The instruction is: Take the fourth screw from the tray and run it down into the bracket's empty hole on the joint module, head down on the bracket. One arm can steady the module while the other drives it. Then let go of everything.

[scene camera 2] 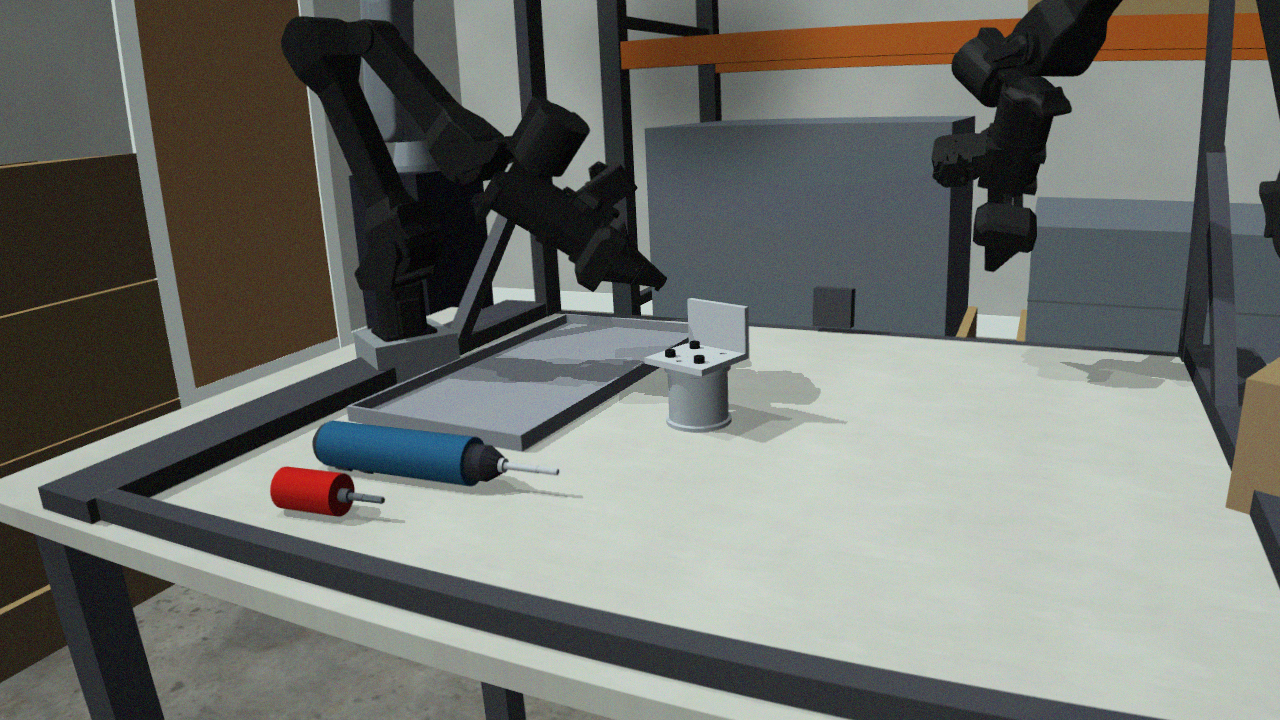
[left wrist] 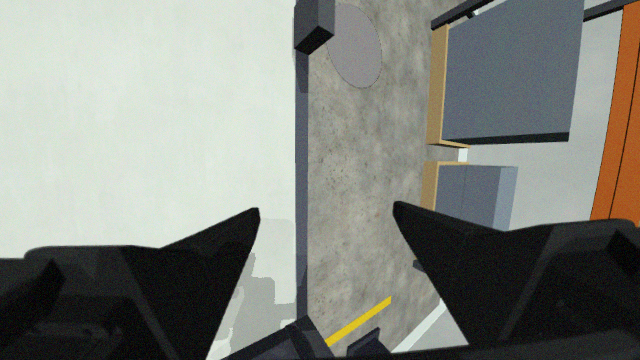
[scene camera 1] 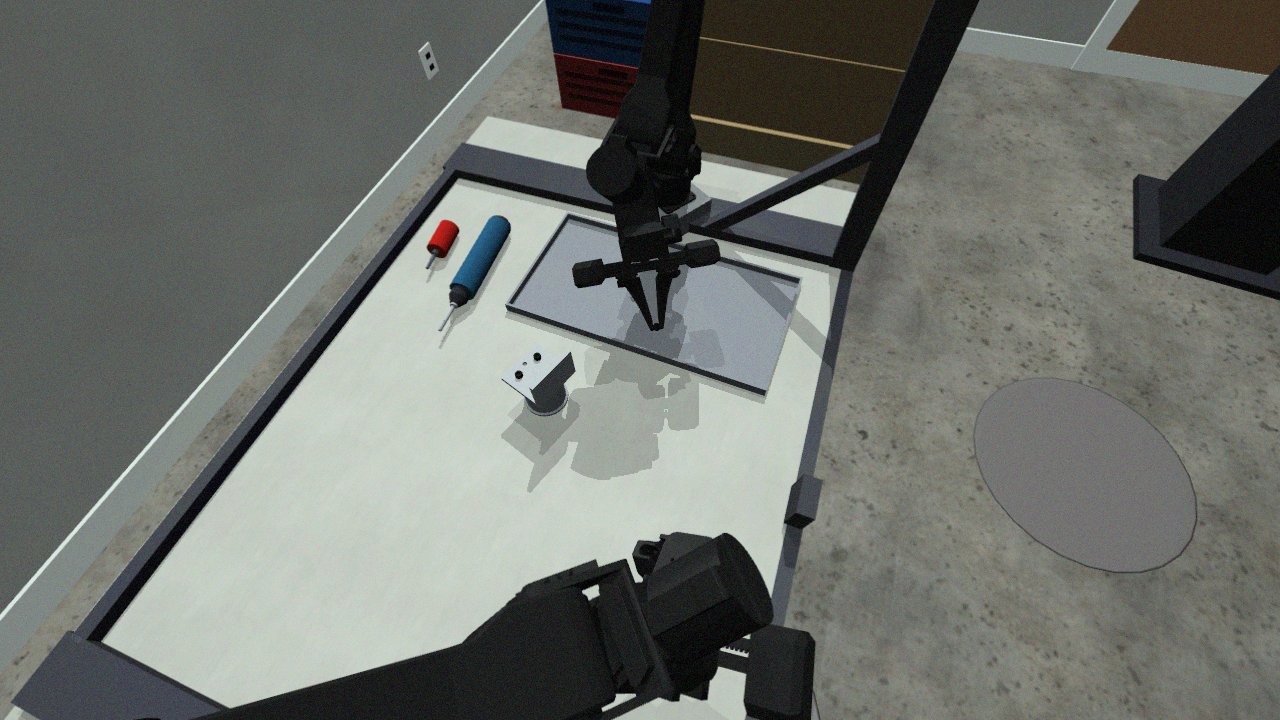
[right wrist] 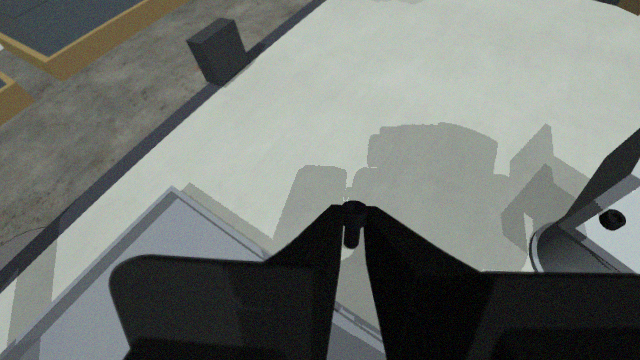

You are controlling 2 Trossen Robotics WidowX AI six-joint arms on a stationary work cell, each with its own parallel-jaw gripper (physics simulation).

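Frame: origin at the left arm's base, x ahead, y left, z up, level; millimetres.
Where they show: left gripper, between the fingertips: [left wrist: 326, 210] [scene camera 1: 737, 654]; right gripper, between the fingertips: [scene camera 2: 663, 282] [scene camera 1: 657, 330] [right wrist: 352, 216]; right arm's base, origin of its link: [scene camera 2: 404, 332] [scene camera 1: 670, 196].
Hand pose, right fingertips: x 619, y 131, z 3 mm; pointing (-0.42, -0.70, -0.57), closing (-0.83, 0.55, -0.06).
After its pixels a point has its place.
My right gripper [scene camera 1: 657, 325] @(x 619, y 131, z 3 mm) [scene camera 2: 661, 283] @(x 619, y 131, z 3 mm) [right wrist: 352, 216] @(x 619, y 131, z 3 mm) is shut on a black screw [right wrist: 352, 237] @(x 623, y 138, z 1 mm), which it holds head up above the tray's [scene camera 1: 766, 391] @(x 701, y -4, z -88 mm) [scene camera 2: 523, 441] @(x 522, y 372, z -92 mm) [right wrist: 173, 193] @(x 704, y 1, z -89 mm) edge. The joint module [scene camera 1: 546, 396] [scene camera 2: 698, 398] @(x 451, y 226, z -68 mm) [right wrist: 552, 254] @(x 498, y 193, z -80 mm) stands upright on the table beside the tray, with the white L-shaped bracket [scene camera 1: 528, 379] @(x 458, y 209, z -35 mm) [scene camera 2: 718, 326] @(x 475, y 179, z -13 mm) [right wrist: 616, 247] @(x 504, y 204, z -35 mm) on top. In scene camera 2, three black screw heads sit on the bracket; a small dark hole [scene camera 2: 723, 353] @(x 461, y 185, z -36 mm) shows near its upright plate. My left gripper [scene camera 2: 998, 250] @(x 414, y -192, z 27 mm) [left wrist: 326, 210] @(x 414, y -192, z 27 mm) is open and empty, high above the table, away from the module.
A blue driver [scene camera 1: 481, 255] @(x 545, y 466, z -62 mm) [scene camera 2: 398, 452] @(x 527, y 488, z -72 mm) and a red tool [scene camera 1: 443, 238] @(x 522, y 550, z -70 mm) [scene camera 2: 311, 491] @(x 507, y 569, z -76 mm) with a short shaft lie beside the tray. A dark frame rail [scene camera 2: 429, 601] @(x 319, y 555, z -89 mm) runs round the table. A small dark block [scene camera 1: 803, 500] @(x 599, y -140, z -44 mm) [scene camera 2: 833, 307] @(x 600, y -130, z -67 mm) [left wrist: 313, 25] @(x 585, y -140, z -52 mm) [right wrist: 217, 51] @(x 612, y -125, z -60 mm) stands at its edge.
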